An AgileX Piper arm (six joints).
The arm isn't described. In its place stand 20 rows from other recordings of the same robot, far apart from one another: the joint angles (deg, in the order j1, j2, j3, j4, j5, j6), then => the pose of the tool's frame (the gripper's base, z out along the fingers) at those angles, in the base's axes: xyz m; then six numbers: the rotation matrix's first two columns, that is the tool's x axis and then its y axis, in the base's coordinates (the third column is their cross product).
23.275 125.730 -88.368 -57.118 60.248 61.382 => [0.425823 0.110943 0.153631 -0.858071 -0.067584 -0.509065 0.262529 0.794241 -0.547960]
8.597 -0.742 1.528 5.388 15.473 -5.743 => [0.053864 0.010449 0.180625 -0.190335 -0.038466 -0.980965 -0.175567 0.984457 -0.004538]
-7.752 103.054 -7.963 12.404 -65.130 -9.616 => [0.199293 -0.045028 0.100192 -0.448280 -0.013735 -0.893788 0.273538 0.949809 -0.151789]
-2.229 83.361 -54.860 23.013 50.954 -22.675 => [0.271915 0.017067 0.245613 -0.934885 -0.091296 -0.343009 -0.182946 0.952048 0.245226]
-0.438 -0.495 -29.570 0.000 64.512 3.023 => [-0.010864 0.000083 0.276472 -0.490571 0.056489 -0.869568 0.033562 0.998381 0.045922]
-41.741 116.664 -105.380 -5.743 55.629 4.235 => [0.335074 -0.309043 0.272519 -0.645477 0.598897 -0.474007 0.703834 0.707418 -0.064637]
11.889 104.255 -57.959 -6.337 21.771 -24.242 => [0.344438 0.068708 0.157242 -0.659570 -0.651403 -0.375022 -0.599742 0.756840 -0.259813]
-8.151 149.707 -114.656 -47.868 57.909 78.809 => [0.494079 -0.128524 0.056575 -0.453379 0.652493 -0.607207 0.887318 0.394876 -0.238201]
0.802 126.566 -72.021 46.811 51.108 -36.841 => [0.378094 0.056939 0.075337 -0.997780 -0.057986 -0.032755 -0.066332 0.821361 0.566538]
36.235 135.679 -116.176 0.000 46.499 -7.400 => [0.420556 0.308195 0.171558 -0.623499 -0.616595 -0.480687 -0.677041 0.733292 -0.062430]
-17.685 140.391 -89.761 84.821 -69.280 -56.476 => [0.413694 -0.220879 0.091765 -0.197105 0.188117 -0.962165 0.980329 0.048061 -0.191429]
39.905 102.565 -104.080 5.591 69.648 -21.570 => [0.291416 0.254541 0.359738 -0.418913 -0.786221 -0.454278 -0.861263 0.502520 -0.075499]
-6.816 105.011 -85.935 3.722 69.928 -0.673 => [0.366605 -0.038231 0.255759 -0.986195 0.128508 -0.104427 0.122536 0.990542 0.061743]
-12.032 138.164 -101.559 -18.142 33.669 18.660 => [0.486336 -0.119719 0.089369 -0.860464 0.243241 -0.447700 0.331202 0.934741 -0.128704]
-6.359 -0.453 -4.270 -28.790 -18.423 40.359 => [0.042861 0.009159 0.262801 0.418827 0.174038 -0.891232 -0.122506 0.983319 0.134450]
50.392 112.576 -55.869 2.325 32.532 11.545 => [0.206218 0.252318 0.095231 -0.796960 -0.596855 -0.092835 -0.602172 0.797119 0.044620]
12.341 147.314 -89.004 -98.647 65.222 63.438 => [0.465577 0.018246 0.031896 -0.839276 -0.510940 -0.185891 0.018655 0.314634 -0.949030]
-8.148 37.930 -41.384 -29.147 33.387 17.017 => [0.122629 -0.042196 0.353550 -0.411947 -0.075651 -0.908062 0.329625 0.916686 -0.225906]
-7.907 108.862 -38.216 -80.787 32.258 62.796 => [0.266684 -0.085442 0.085059 -0.980620 -0.105318 -0.165203 0.007513 0.822387 -0.568878]
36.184 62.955 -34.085 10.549 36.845 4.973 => [0.146699 0.119682 0.232170 -0.828245 -0.319406 -0.460424 -0.450497 0.868184 0.208108]
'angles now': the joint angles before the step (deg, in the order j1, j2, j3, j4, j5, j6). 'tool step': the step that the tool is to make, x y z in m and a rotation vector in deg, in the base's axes. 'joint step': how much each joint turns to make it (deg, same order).
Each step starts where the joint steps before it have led.
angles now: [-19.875 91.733 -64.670 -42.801 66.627 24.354]
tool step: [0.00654 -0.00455 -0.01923 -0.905 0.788 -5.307]
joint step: [0.001 3.947 0.001 -1.496 1.111 6.796]
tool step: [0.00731 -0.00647 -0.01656 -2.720 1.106 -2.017]
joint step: [-0.002 3.668 -0.001 -3.607 -0.190 5.130]
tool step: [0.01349 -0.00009 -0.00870 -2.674 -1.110 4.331]
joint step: [1.167 2.045 -0.001 -4.382 -3.792 2.206]
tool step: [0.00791 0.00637 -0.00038 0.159 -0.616 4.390]
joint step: [1.324 0.015 0.002 -0.669 -2.551 -1.412]
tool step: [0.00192 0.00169 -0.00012 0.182 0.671 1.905]
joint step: [0.323 -0.001 0.000 -0.097 -0.646 -1.554]
